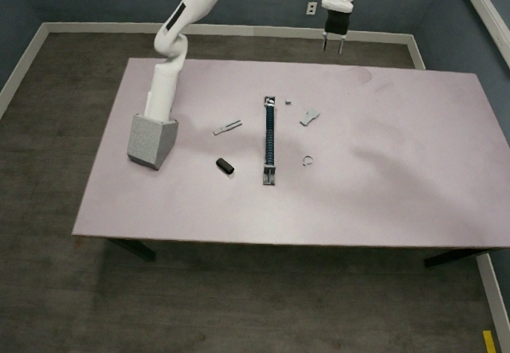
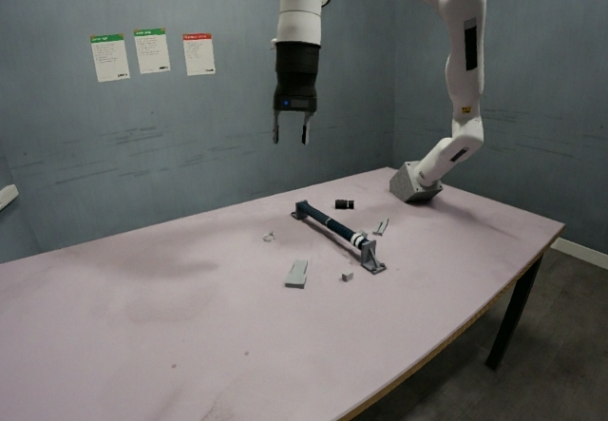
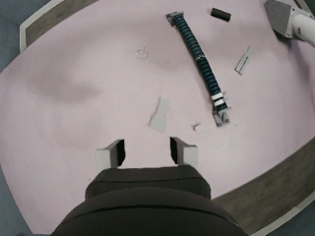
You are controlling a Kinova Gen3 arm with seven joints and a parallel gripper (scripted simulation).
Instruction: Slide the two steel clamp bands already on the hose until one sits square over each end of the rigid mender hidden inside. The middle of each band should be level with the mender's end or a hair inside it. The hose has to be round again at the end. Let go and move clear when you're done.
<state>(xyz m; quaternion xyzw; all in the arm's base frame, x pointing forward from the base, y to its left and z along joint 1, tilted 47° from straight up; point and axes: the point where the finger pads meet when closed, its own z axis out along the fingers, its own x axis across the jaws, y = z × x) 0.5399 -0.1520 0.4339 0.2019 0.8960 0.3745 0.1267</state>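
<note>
My hand is 110 mm past the grey block, 30 mm to the right of it and 350 mm above it.
</note>
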